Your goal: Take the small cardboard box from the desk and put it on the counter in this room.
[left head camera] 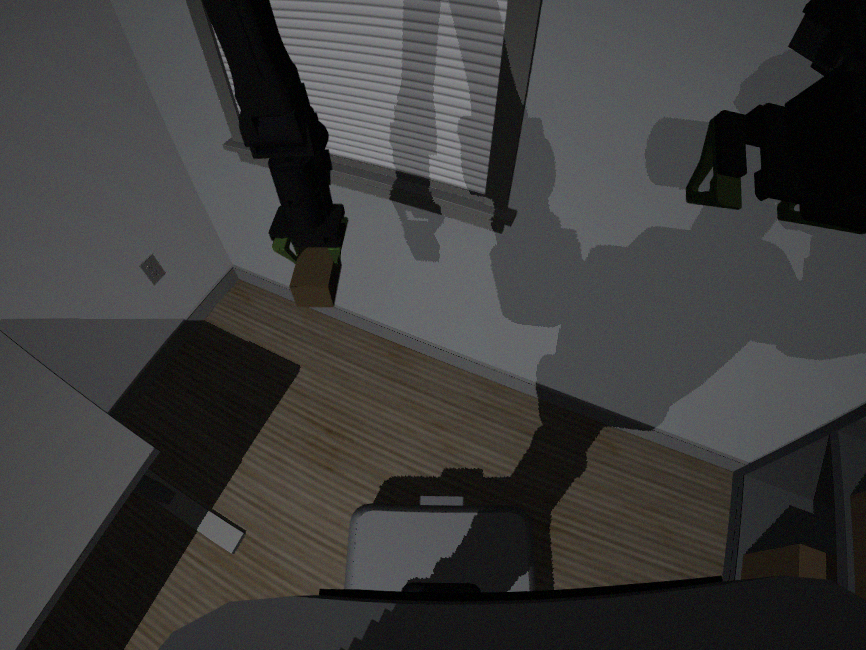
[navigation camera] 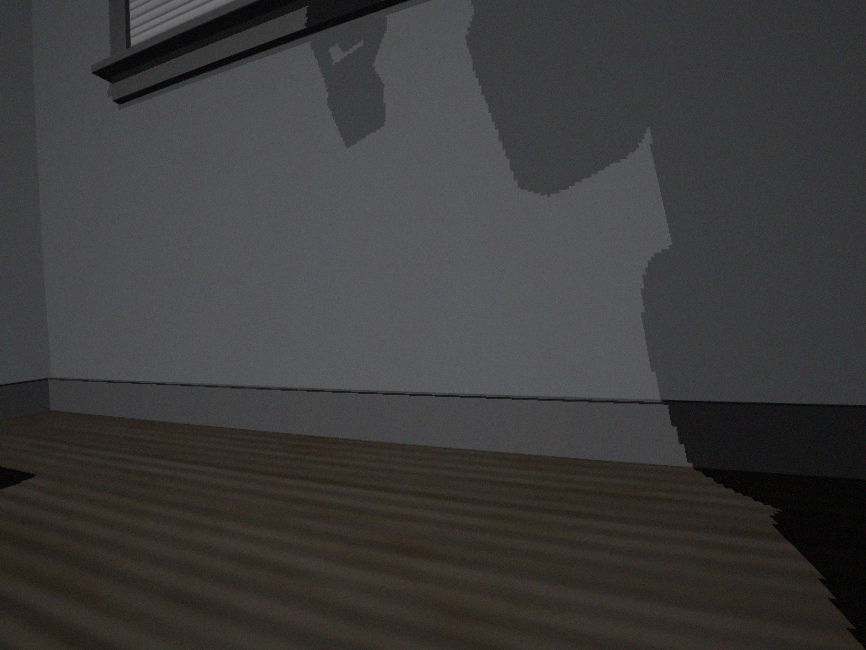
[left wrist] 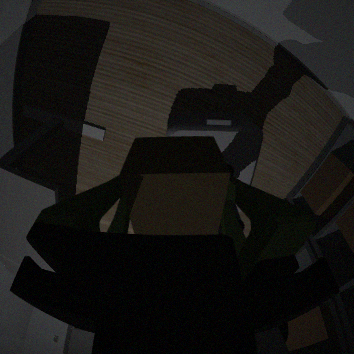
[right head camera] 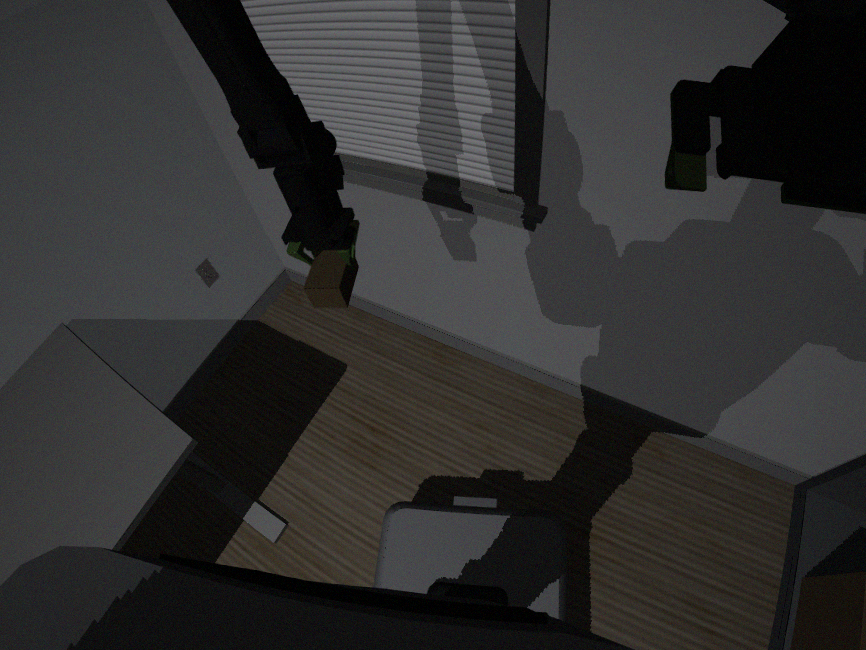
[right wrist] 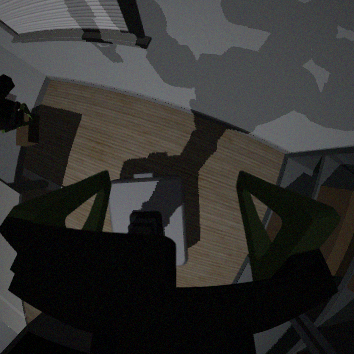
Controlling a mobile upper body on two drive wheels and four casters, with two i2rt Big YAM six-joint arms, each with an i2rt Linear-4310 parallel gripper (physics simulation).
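Frame: origin at the left arm's base, x up, y back, z right, level; millimetres.
Where they show: left gripper, fingertip midpoint: (left head camera: 319, 264) (left wrist: 174, 177) (right head camera: 336, 266) (right wrist: 27, 122); right gripper, fingertip midpoint: (left head camera: 734, 204) (right head camera: 726, 187) (right wrist: 173, 177).
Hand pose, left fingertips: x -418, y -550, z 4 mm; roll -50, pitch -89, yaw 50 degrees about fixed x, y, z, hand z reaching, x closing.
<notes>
After its pixels a point has its place.
The small cardboard box (left head camera: 311, 283) @(x -391, y -487, z 9 mm) (right head camera: 328, 283) @(x -391, y -491, z 15 mm) (left wrist: 180, 205) @(x -392, y -548, z 8 mm) (right wrist: 25, 137) @(x -391, y -494, z 25 mm) is brown and held in the air between the green fingers of my left gripper (left head camera: 306, 253) @(x -418, y -550, z 4 mm) (right head camera: 323, 253), which is shut on it. The box hangs in front of the wall near the room's corner in the head views. My right gripper (left head camera: 762, 202) @(x -120, y -366, z 454 mm) (right wrist: 173, 177) @(x -120, y -366, z 454 mm) is open, with its fingers wide apart and no object between them. A pale flat-topped piece of furniture (left head camera: 62, 454) (right head camera: 104, 447) stands at the lower left; I cannot tell whether it is the desk or the counter.
A grey shelf unit (left head camera: 733, 524) @(x -1377, y -239, z 1300 mm) (right head camera: 789, 559) @(x -1381, y -189, z 1279 mm) with cardboard boxes stands at the lower right. A window with blinds (left head camera: 349, 83) @(x -337, y -1054, z -15 mm) (right head camera: 391, 83) @(x -320, y -1033, z 34 mm) is in the wall (navigation camera: 349, 279) @(x -1118, y -999, z 127 mm) ahead. A small white flat piece (left head camera: 222, 531) (right head camera: 265, 521) lies low near the pale furniture. Shadows cross the wooden floor (left head camera: 384, 391) @(x -1410, y -799, z 6 mm).
</notes>
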